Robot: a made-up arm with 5 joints. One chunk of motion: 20 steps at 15 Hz.
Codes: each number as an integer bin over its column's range. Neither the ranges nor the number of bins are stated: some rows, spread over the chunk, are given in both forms.
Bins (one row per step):
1: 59 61 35 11 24
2: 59 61 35 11 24
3: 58 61 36 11 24
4: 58 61 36 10 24
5: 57 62 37 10 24
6: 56 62 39 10 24
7: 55 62 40 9 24
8: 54 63 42 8 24
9: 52 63 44 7 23
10: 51 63 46 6 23
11: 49 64 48 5 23
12: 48 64 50 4 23
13: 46 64 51 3 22
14: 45 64 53 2 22
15: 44 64 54 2 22
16: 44 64 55 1 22
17: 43 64 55 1 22
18: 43 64 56 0 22
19: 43 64 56 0 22
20: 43 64 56 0 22
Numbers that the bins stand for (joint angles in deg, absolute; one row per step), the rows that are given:
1: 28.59 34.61 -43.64 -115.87 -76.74
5: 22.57 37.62 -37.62 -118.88 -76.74
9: 7.52 40.63 -16.55 -127.90 -79.75
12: -4.51 43.64 1.50 -136.93 -79.75
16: -16.55 43.64 16.55 -145.96 -82.76
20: -19.56 43.64 19.56 -148.97 -82.76
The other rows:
2: 28.59 34.61 -43.64 -115.87 -76.74
3: 25.58 34.61 -40.63 -115.87 -76.74
4: 25.58 34.61 -40.63 -118.88 -76.74
6: 19.56 37.62 -31.60 -118.88 -76.74
7: 16.55 37.62 -28.59 -121.88 -76.74
8: 13.54 40.63 -22.57 -124.89 -76.74
10: 4.51 40.63 -10.53 -130.91 -79.75
11: -1.50 43.64 -4.51 -133.92 -79.75
13: -10.53 43.64 4.51 -139.94 -82.76
14: -13.54 43.64 10.53 -142.95 -82.76
15: -16.55 43.64 13.54 -142.95 -82.76
17: -19.56 43.64 16.55 -145.96 -82.76
18: -19.56 43.64 19.56 -148.97 -82.76
19: -19.56 43.64 19.56 -148.97 -82.76

